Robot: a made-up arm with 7 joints.
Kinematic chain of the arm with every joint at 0, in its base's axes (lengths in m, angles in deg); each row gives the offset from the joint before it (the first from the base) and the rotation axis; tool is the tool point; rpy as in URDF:
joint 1: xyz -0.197 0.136 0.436 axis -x
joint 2: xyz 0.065 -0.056 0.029 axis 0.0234 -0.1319 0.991
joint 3: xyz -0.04 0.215 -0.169 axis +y
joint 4: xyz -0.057 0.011 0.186 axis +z
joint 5: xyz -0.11 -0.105 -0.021 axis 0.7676 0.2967 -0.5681
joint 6: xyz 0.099 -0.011 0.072 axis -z
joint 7: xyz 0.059 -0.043 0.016 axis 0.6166 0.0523 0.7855
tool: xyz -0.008 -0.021 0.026 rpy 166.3 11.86 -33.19
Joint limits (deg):
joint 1: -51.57..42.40
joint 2: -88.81..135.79
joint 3: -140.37..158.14
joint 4: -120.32..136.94
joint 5: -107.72..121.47
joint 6: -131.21..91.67
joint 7: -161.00..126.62
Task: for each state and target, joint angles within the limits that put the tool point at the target. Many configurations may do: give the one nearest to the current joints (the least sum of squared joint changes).
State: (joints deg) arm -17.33 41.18 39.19 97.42 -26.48 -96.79 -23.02
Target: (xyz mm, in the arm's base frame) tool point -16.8 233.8 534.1
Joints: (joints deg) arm -20.29 5.76 61.26 107.56 -42.96 -108.38 -27.46
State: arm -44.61 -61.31 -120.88 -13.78 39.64 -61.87 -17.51
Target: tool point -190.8 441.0 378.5
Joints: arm -39.19 -82.30 -118.28 -6.46 35.62 -65.33 -16.64
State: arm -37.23 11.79 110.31 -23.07 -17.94 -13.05 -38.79
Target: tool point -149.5 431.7 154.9
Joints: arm -11.38 53.42 143.93 -19.51 -36.94 -23.44 -40.52
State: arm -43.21 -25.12 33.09 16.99 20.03 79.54 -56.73
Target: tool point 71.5 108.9 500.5
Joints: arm -33.45 -12.01 59.04 13.79 -22.98 73.97 -58.88
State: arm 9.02 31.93 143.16 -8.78 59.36 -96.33 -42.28
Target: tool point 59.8 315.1 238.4
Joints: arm -18.22 24.20 148.50 -44.08 45.36 -108.28 -48.16
